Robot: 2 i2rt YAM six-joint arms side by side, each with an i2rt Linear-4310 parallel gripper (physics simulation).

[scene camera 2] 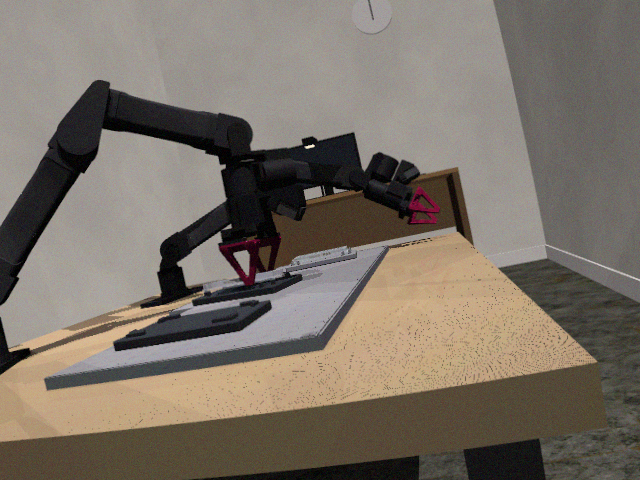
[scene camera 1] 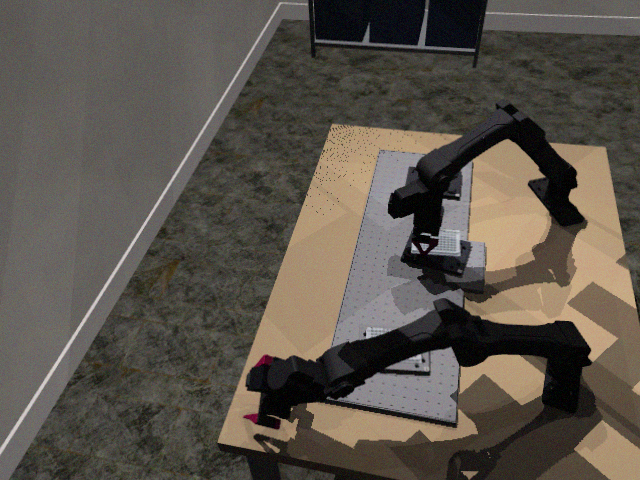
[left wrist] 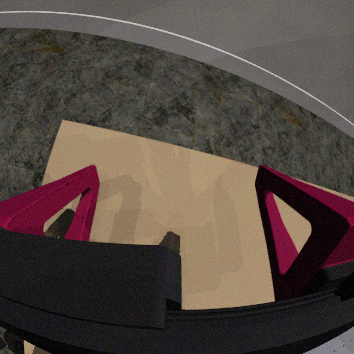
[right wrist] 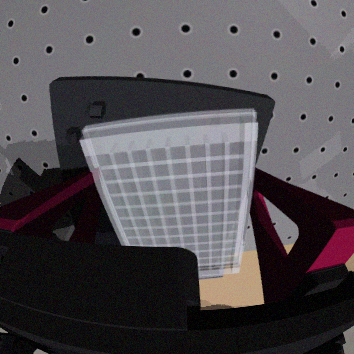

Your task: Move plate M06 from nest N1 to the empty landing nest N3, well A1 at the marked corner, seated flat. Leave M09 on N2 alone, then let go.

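My right gripper (scene camera 1: 424, 251) (scene camera 2: 257, 276) (right wrist: 174, 175) is shut on a clear gridded well plate (scene camera 1: 450, 241) (right wrist: 175, 200), taken as M06, across its width. The plate is low over the dark middle nest (scene camera 1: 454, 266) (right wrist: 165, 95). In the right wrist view it looks turned and offset from the nest; whether it touches cannot be told. Another white plate (scene camera 1: 378, 331) (scene camera 2: 320, 255), taken as M09, sits on the near nest (scene camera 1: 427, 368), partly hidden by my left arm. My left gripper (scene camera 1: 253, 391) (scene camera 2: 436, 214) (left wrist: 176, 173) is open and empty above the table's front left corner. Labels and the A1 mark are unreadable.
A third dark nest (scene camera 1: 453, 187) (scene camera 2: 191, 326), with raised corner blocks, is at the far end of the perforated grey board (scene camera 1: 356, 289) (scene camera 2: 310, 333). A grey block (scene camera 1: 478, 285) adjoins the board beside the middle nest. The left arm spans the near nest.
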